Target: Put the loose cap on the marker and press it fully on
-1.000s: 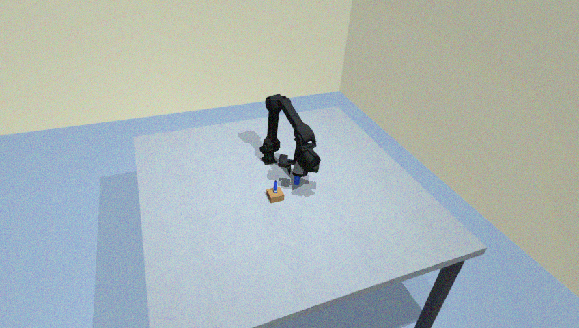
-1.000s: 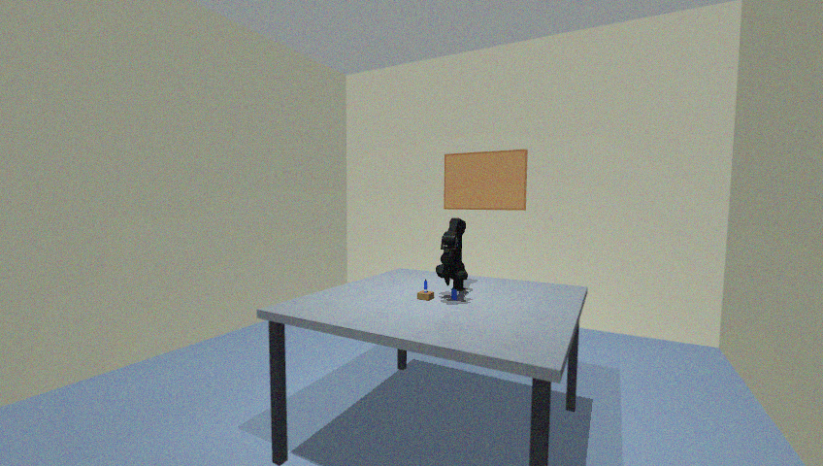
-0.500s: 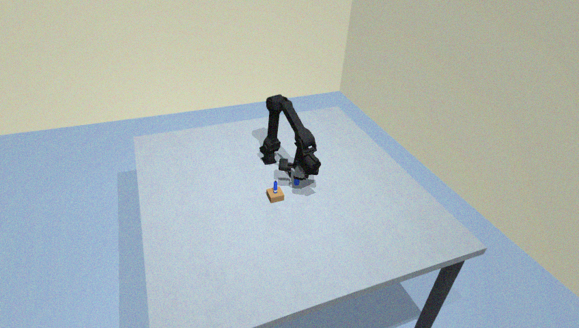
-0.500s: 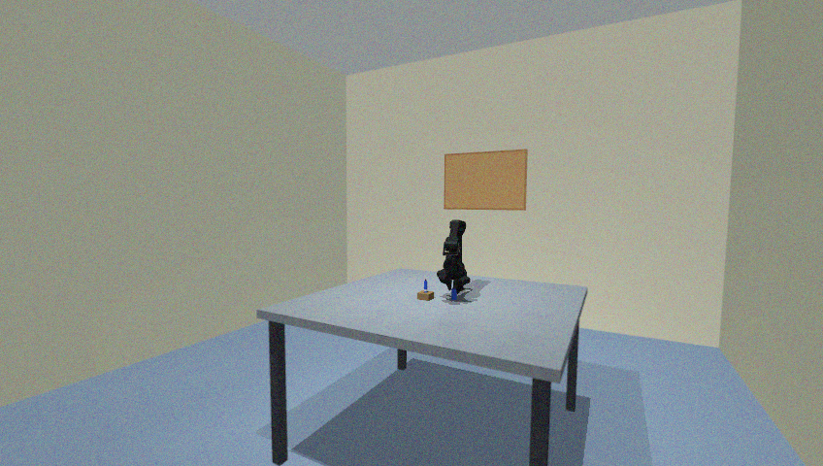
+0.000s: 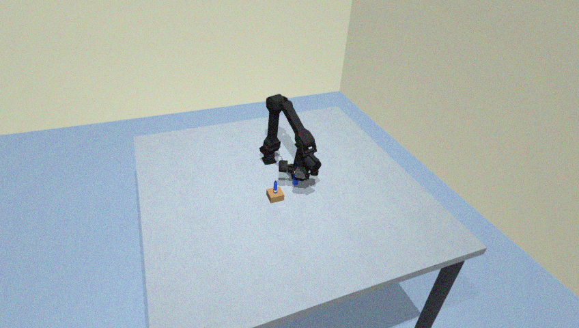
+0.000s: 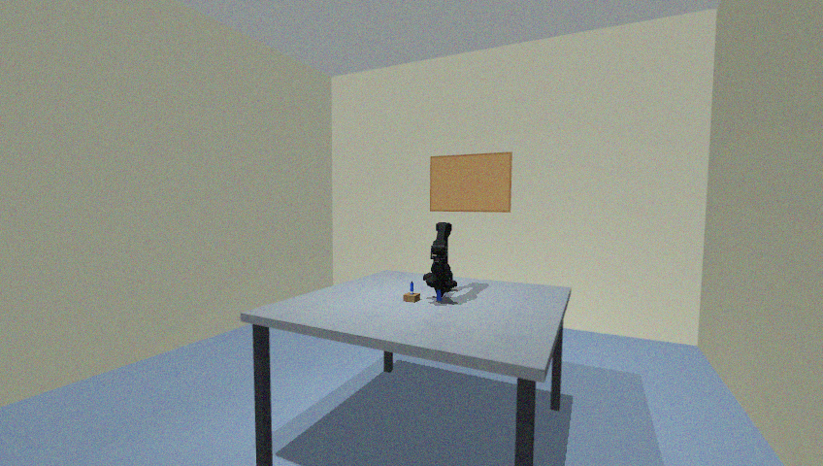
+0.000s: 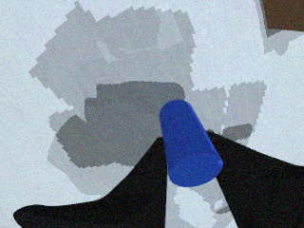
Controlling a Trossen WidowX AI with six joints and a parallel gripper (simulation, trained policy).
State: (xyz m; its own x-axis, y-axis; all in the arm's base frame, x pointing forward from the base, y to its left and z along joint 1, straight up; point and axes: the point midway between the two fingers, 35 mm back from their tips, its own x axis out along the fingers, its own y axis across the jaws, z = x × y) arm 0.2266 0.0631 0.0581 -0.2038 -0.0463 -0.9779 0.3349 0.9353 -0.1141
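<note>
Now: gripper tip 7 cm short of the blue marker, 13 cm to the left of it and 5 cm below it. From my gripper tip the other things lie so: tan holder block 7 cm ahead, 13 cm to the right, 1 cm below; then blue cap 1 cm ahead.
</note>
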